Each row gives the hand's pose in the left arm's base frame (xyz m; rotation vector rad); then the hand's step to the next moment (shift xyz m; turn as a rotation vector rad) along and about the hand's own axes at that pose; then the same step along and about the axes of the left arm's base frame.
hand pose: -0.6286 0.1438 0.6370 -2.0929 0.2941 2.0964
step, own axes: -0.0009 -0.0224 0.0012 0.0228 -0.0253 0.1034
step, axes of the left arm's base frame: 0.0045 0.0220 0.0004 -0.0937 0.0502 -0.0235
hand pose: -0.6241 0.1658 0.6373 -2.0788 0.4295 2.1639
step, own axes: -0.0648 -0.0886 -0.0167 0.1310 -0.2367 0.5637
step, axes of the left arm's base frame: 0.0438 0.0873 0.0527 -0.4843 0.3670 -0.1473
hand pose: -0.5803 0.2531 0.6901 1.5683 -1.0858 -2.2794
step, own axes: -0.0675 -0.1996 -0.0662 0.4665 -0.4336 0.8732
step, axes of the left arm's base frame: 0.1371 0.1475 -0.0908 -0.8474 0.4817 -0.4668
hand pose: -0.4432 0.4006 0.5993 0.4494 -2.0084 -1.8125
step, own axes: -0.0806 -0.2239 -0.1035 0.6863 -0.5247 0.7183
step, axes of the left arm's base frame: 0.1152 -0.0748 -0.2202 -0.9647 0.2305 -0.5278
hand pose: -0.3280 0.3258 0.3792 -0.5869 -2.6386 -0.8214
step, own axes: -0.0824 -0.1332 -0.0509 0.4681 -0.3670 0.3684
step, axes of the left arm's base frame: 0.0177 -0.1540 -0.0556 -0.6412 0.0781 -0.2688
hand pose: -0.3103 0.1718 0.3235 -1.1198 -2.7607 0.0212
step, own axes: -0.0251 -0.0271 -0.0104 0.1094 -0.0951 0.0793
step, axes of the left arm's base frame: 0.0006 -0.0374 0.0086 -0.1553 0.0112 -0.0554
